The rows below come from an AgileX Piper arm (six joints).
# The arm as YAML. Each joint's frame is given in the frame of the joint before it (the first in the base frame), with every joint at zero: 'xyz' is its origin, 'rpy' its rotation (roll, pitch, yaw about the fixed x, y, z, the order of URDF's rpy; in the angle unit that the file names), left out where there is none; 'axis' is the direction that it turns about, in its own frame. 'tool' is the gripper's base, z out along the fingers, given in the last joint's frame.
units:
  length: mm
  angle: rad
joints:
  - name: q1
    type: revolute
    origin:
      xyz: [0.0, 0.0, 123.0]
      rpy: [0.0, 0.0, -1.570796]
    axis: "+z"
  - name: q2
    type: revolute
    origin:
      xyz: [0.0, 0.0, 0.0]
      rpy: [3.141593, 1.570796, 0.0]
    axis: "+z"
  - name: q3
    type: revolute
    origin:
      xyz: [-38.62, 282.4, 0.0]
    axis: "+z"
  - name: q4
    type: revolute
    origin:
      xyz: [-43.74, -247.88, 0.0]
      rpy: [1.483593, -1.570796, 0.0]
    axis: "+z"
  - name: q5
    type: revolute
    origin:
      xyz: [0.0, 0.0, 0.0]
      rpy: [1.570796, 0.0, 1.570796]
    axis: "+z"
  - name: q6
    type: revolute
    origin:
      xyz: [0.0, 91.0, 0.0]
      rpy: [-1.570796, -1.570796, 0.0]
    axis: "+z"
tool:
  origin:
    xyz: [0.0, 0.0, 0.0]
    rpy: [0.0, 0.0, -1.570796]
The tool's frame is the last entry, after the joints.
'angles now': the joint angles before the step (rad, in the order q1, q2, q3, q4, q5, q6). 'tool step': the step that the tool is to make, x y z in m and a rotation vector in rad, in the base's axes. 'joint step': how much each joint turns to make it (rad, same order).
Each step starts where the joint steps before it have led.
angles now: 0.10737, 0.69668, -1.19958, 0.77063, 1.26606, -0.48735
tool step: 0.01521, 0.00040, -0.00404, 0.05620, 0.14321, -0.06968
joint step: 0.00007, 0.04403, 0.00000, -0.01968, -0.00004, 0.14048
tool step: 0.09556, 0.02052, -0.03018, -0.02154, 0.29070, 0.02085
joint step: 0.06521, 0.32252, -0.03790, -0.01255, -0.02773, 0.04149
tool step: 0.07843, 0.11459, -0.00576, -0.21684, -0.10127, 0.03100
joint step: 0.45502, 0.41389, -0.34772, -0.46891, -0.23761, 0.30537
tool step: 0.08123, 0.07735, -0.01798, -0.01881, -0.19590, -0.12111
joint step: 0.08665, 0.36717, -0.35449, -0.29676, -0.17538, 0.19949
